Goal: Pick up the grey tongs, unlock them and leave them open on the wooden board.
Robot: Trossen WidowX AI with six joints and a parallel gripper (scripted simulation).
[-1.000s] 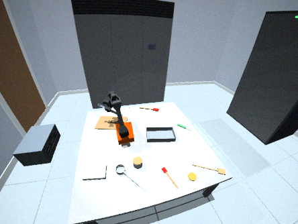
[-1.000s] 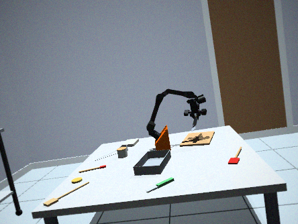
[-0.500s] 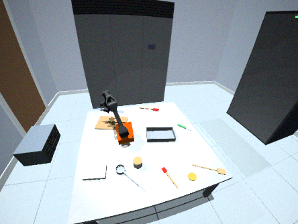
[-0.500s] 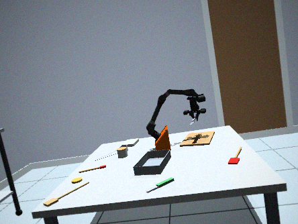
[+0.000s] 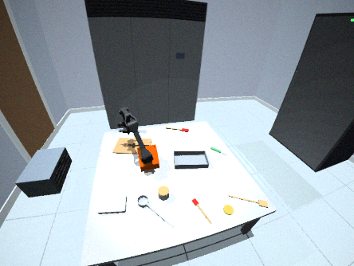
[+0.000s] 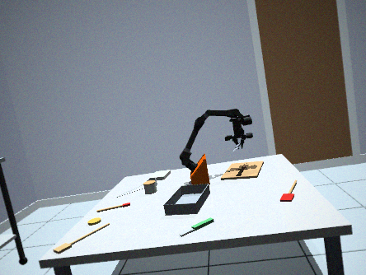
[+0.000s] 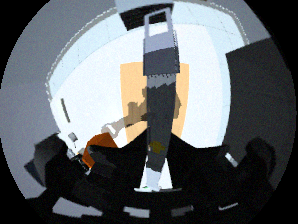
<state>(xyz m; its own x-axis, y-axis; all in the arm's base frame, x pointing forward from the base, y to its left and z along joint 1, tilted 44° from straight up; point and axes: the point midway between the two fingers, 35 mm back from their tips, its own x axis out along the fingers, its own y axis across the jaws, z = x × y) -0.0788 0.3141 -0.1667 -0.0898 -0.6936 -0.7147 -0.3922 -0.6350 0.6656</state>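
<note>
Right now my gripper tip is 150 mm above the wooden board, 20 mm short of it and 10 mm to the left of it. From my gripper tip the other things lie so: white slab: 610 mm to the right, 240 mm behind, 140 mm below; then red spatula: 600 mm ahead, 150 mm below, 100 mm to the left; then dark grey roasting tin: 470 mm ahead, 420 mm to the right, 130 mm below.
</note>
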